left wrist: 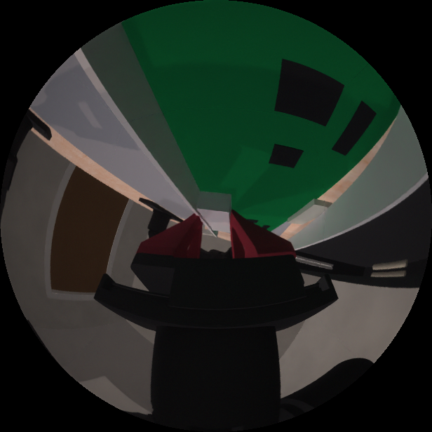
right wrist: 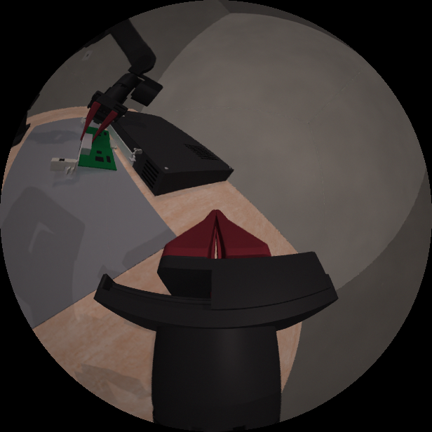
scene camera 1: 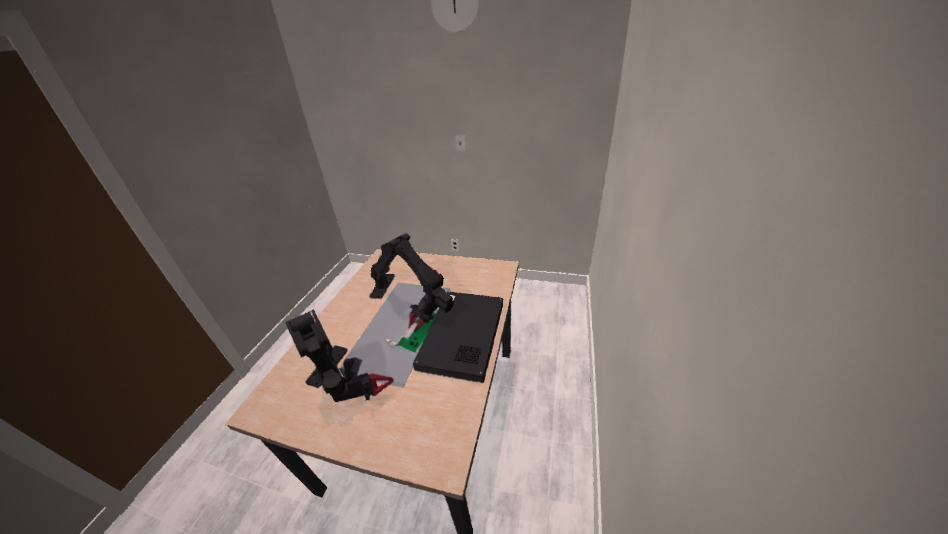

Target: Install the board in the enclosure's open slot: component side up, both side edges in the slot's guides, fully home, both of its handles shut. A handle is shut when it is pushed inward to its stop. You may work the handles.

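Frame: origin at the left arm's base, x right, y ahead, z up, level; metres.
Where they show: left gripper, fingertip midpoint: (scene camera 1: pixel 411 330); right gripper, fingertip midpoint: (scene camera 1: pixel 393 379); left arm's base, link origin: (scene camera 1: pixel 382 286).
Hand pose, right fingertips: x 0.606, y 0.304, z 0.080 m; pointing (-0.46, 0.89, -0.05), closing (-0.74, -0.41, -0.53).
Note:
Things, the pixels of their top centre, and the offset from my right fingertips. "spot": a spot on its surface instead. Level surfaces: height alone.
- green board, surface spot: (scene camera 1: pixel 412 342) spot: dz -0.067, dx -0.233, dy -0.014 m
- black enclosure, top centre: (scene camera 1: pixel 460 327) dz -0.028, dx -0.306, dy +0.183 m
- pale handle, top centre: (scene camera 1: pixel 388 340) dz -0.037, dx -0.207, dy -0.105 m
- grey mat, surface height: dz -0.078 m
- wooden table, surface height: dz -0.080 m
The green board (scene camera 1: pixel 412 342) (left wrist: pixel 215 100) (right wrist: pixel 97 160) is outside the black enclosure (scene camera 1: pixel 457 325) (left wrist: pixel 385 220) (right wrist: pixel 170 145), beside its slot side, with its black chips facing up. A pale handle (scene camera 1: pixel 391 342) (right wrist: pixel 62 163) sticks out from the near end of its front panel; the far handle is hard to make out. My left gripper (left wrist: pixel 215 215) (right wrist: pixel 85 141) is shut on the board at its front panel, around a grey block. I cannot tell whether the board is lifted. My right gripper (scene camera 1: pixel 391 381) (right wrist: pixel 215 215) is shut and empty, away from the board.
A grey mat (scene camera 1: pixel 381 331) (right wrist: pixel 40 245) lies under and in front of the board on the wooden table (scene camera 1: pixel 398 424). The enclosure stands near the table's right edge in scene camera 1. Small metal fittings (right wrist: pixel 135 153) stick out at the enclosure's near front corner.

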